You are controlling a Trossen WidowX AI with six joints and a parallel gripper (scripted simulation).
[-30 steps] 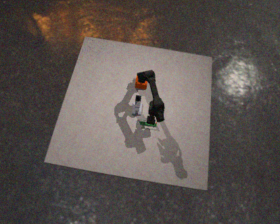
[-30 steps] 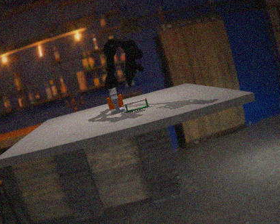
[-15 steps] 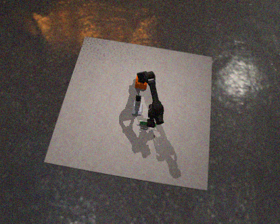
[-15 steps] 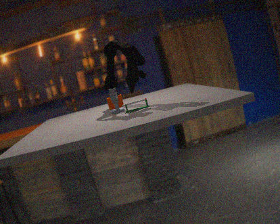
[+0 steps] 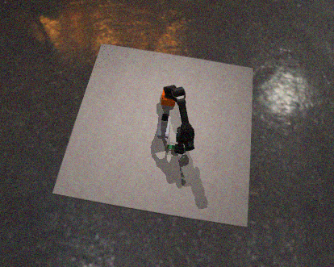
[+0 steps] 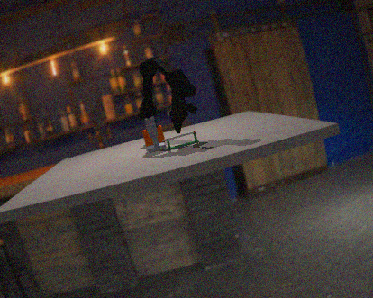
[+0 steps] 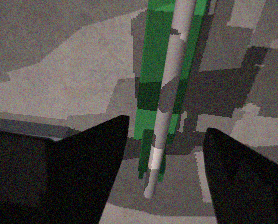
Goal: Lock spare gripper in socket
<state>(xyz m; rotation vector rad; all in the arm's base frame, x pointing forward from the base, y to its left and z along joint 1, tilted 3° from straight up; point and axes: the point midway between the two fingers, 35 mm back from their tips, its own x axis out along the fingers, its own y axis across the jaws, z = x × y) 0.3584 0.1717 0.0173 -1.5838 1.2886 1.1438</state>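
The green pin cradle is 10 mm to the left of my gripper tip and 40 mm below it. Round my gripper tip: mount (90 mm behind, 120 mm to the right, 10 mm below); spare gripper (110 mm behind, 130 mm to the right, 60 mm above).
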